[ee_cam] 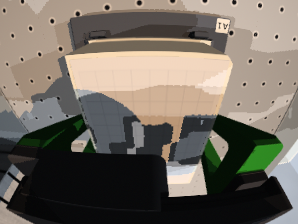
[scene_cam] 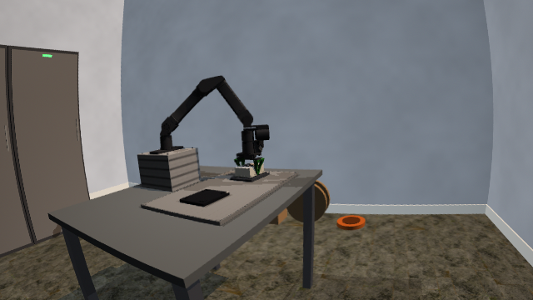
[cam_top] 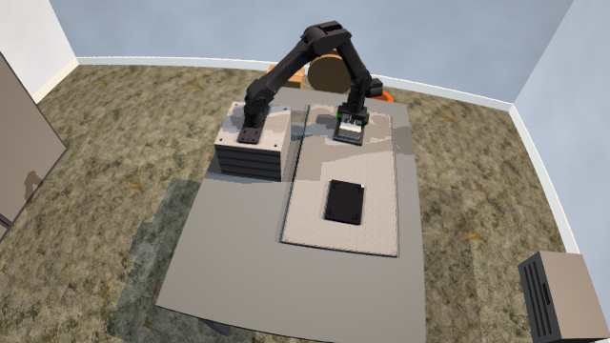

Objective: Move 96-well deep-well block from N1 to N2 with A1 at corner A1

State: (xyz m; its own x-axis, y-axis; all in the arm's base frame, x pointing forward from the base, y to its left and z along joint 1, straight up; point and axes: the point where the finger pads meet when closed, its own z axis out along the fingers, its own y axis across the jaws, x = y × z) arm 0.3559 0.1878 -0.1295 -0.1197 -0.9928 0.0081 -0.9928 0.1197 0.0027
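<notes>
Right now my hand is 10 mm below the deep-well block. Also, from my hand: nest N2: 20 mm below; then nest N1: 10 mm behind, 370 mm to the right, 20 mm below.
</notes>
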